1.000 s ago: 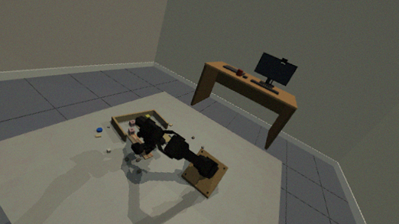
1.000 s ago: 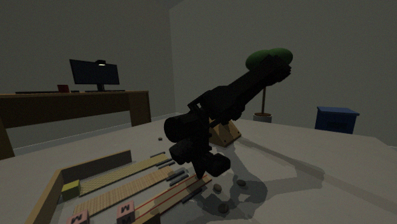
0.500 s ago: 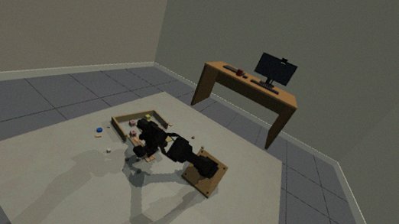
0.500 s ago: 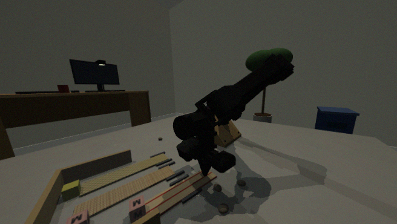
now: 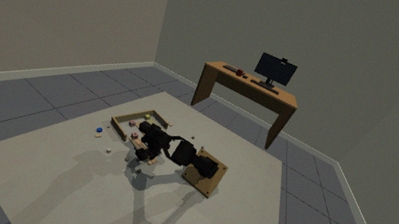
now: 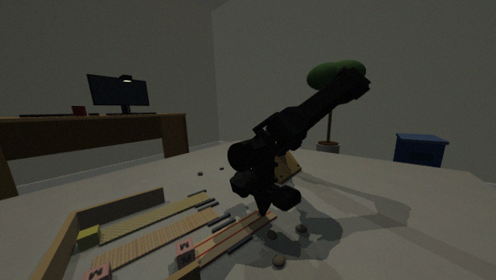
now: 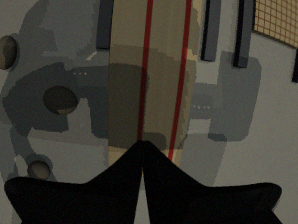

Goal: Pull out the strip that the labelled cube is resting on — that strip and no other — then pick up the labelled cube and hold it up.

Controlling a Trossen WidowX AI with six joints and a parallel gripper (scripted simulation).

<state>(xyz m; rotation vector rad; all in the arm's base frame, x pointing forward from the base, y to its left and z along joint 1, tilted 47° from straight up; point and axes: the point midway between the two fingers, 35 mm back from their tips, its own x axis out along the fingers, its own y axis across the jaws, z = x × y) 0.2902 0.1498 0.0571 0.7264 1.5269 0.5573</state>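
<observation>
Right now the red-lined strip is 90 mm ahead of my gripper tip and 10 mm to the right of it. Round my gripper tip: blue disc (350 mm ahead, 100 mm to the left).
</observation>
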